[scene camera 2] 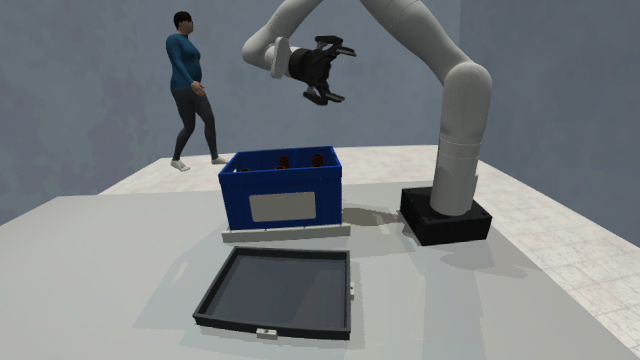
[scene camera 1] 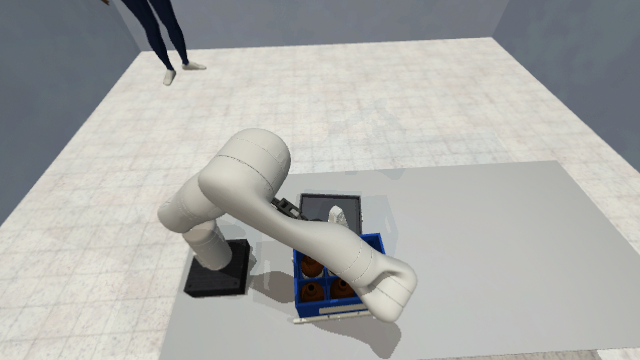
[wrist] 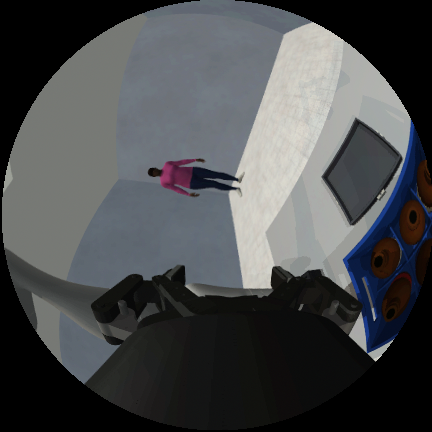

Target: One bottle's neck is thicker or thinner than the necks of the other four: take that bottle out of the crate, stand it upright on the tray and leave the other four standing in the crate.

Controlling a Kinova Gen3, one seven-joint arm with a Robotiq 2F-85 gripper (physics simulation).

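Places are measured from the arm's base along level axes (x down, y ahead, z right), in centimetres.
Pixels of known places: gripper, fingertip midpoint: (scene camera 2: pixel 348 77) (scene camera 1: pixel 279 211) (wrist: pixel 228 276); arm's base at its link origin: (scene camera 2: pixel 448 205) (scene camera 1: pixel 218 257).
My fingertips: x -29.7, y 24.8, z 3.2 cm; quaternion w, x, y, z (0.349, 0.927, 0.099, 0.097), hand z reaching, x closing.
For each thing: its top centre in the pictures, then the offset to it from my fingertips. "*": a spot on its surface instead. Level surfaces: height alone.
- blue crate at its top centre: (scene camera 2: pixel 281 157) (scene camera 1: pixel 341 266) dx +18.7, dy +15.1, dz +9.1 cm
- dark tray at a spot on its surface: (scene camera 2: pixel 280 292) (wrist: pixel 359 166) * dx +35.7, dy +16.0, dz -18.5 cm
- grey table at its surface level: dx +36.3 cm
The blue crate (scene camera 1: pixel 303 309) (scene camera 2: pixel 232 200) (wrist: pixel 359 280) holds brown bottles standing in its compartments. In scene camera 1 the arm hides part of the crate; three bottles (scene camera 1: pixel 312 267) (scene camera 1: pixel 312 292) (scene camera 1: pixel 342 288) show well. In scene camera 2 neck tops (scene camera 2: pixel 283 162) (scene camera 2: pixel 317 160) show above the rim. In the wrist view several bottles (wrist: pixel 413 222) (wrist: pixel 385 257) (wrist: pixel 397 295) show at the right edge; I cannot tell which neck differs. The dark tray (scene camera 1: pixel 315 206) (scene camera 2: pixel 280 292) (wrist: pixel 362 172) is empty. My gripper (scene camera 2: pixel 349 76) (wrist: pixel 228 276) is open and empty, high above the crate, pointing sideways.
The arm's black base (scene camera 1: pixel 217 277) (scene camera 2: pixel 445 225) stands beside the crate on the grey table (scene camera 1: pixel 480 250) (scene camera 2: pixel 125 260). A pale strip (scene camera 1: pixel 332 317) (scene camera 2: pixel 287 233) lies along the crate's foot. The arm's forearm (scene camera 1: pixel 320 240) passes over the crate. People stand on the floor beyond the table.
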